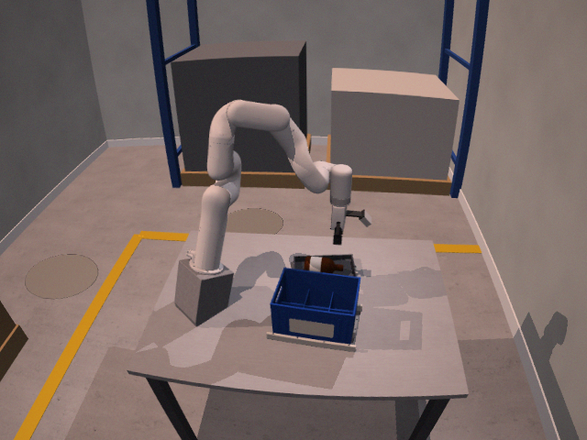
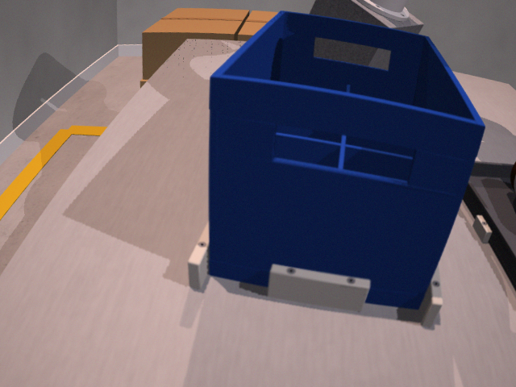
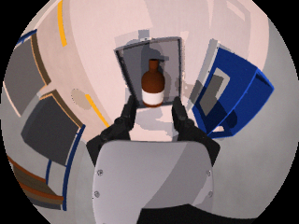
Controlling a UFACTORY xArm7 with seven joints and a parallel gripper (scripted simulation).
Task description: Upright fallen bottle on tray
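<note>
My hand is 50 mm past the brown bottle, 10 mm to the left of it and 160 mm above it. Also, from my hand: blue crate: 280 mm to the right, 120 mm below; tray: 40 mm behind, 10 mm to the right, 190 mm below.
</note>
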